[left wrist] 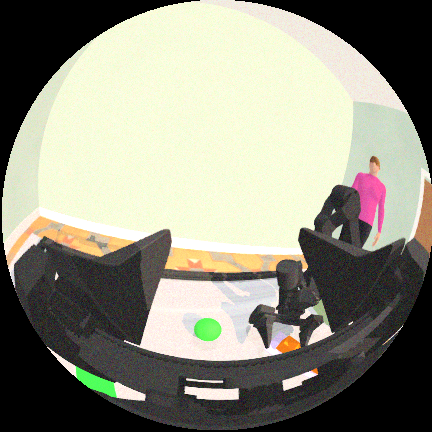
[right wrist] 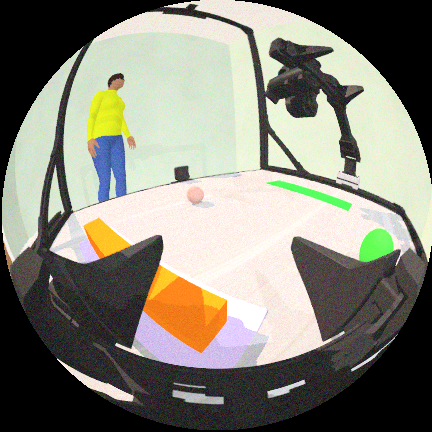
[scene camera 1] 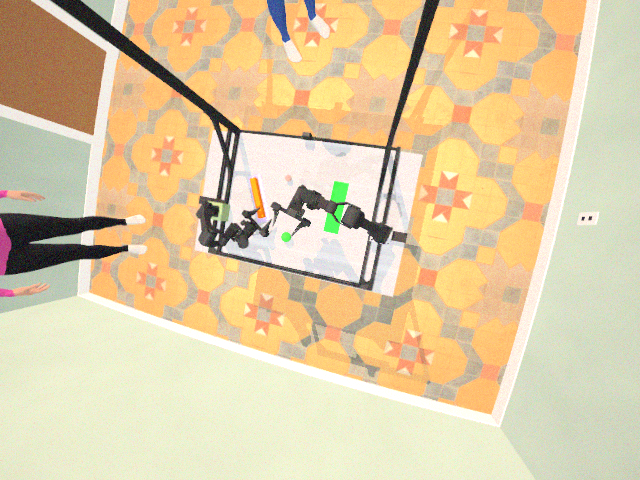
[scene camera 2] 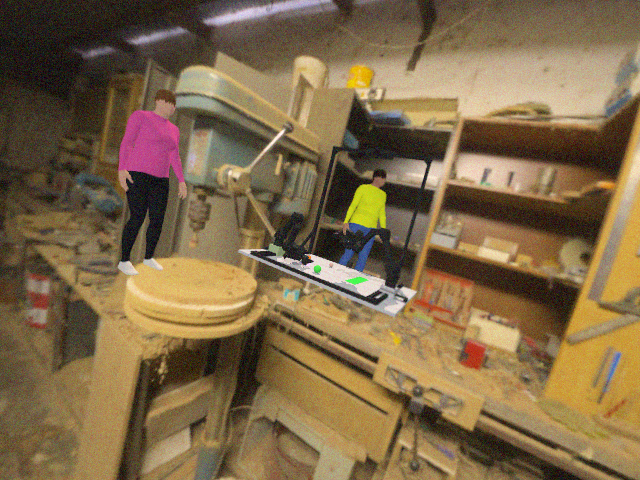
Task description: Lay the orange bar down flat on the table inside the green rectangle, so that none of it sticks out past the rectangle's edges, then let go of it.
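Pixels of known places: left gripper, fingertip midpoint: (left wrist: 237, 235) (right wrist: 350, 69) (scene camera 1: 282, 231) (scene camera 2: 335, 238); right gripper, fingertip midpoint: (left wrist: 286, 349) (right wrist: 229, 243) (scene camera 1: 266, 212) (scene camera 2: 311, 259); left arm's base, origin of the base link: (right wrist: 349, 174) (scene camera 1: 381, 233) (scene camera 2: 390, 286); right arm's base, origin of the base link: (scene camera 1: 213, 210) (scene camera 2: 278, 245).
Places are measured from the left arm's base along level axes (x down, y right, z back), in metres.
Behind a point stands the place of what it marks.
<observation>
The orange bar (scene camera 1: 256, 195) @(x 0.030, y 0.053, z -0.715 m) (scene camera 2: 308, 256) @(x 0.030, y 0.117, z -0.752 m) (left wrist: 288, 345) @(x 0.030, y -0.041, z -0.658 m) (right wrist: 185, 300) @(x 0.030, y -0.044, z -0.668 m) lies flat on a pale lavender patch, left of the green rectangle (scene camera 1: 339, 192) @(x 0.061, y 0.165, z -0.262 m) (scene camera 2: 356, 280) @(x 0.062, y 0.064, z -0.262 m) (left wrist: 95, 382) (right wrist: 310, 194) @(x 0.062, y 0.063, z -0.286 m). My right gripper (scene camera 1: 264, 215) @(x 0.012, y -0.031, z -0.628 m) (left wrist: 286, 349) @(x 0.012, y -0.031, z -0.628 m) (right wrist: 229, 243) @(x 0.012, y -0.031, z -0.628 m) is open and empty at the bar's near end; in its wrist view the bar passes behind the left-hand finger and its end shows between the fingers. My left gripper (scene camera 1: 280, 233) @(x -0.211, y -0.090, z -0.435 m) (left wrist: 237, 235) @(x -0.211, y -0.090, z -0.435 m) (right wrist: 350, 69) @(x -0.211, y -0.090, z -0.435 m) is open and empty, raised above the table between the bar and the rectangle. My left arm hides part of the rectangle in scene camera 1.
A green ball (scene camera 1: 286, 237) @(x 0.012, y -0.136, z -0.483 m) (scene camera 2: 317, 268) @(x 0.026, y -0.158, z -0.482 m) (left wrist: 207, 329) @(x 0.013, y -0.126, z -0.485 m) (right wrist: 376, 245) @(x 0.021, y -0.129, z -0.514 m) is near my left gripper. A small pink ball (scene camera 1: 288, 178) @(x 0.031, y 0.180, z -0.550 m) (right wrist: 195, 195) @(x 0.042, y 0.168, z -0.562 m) is right of the bar's far end. A pale green block (scene camera 1: 221, 211) @(x -0.013, y -0.079, z -0.886 m) is beside my right arm's base. A black frame surrounds the table.
</observation>
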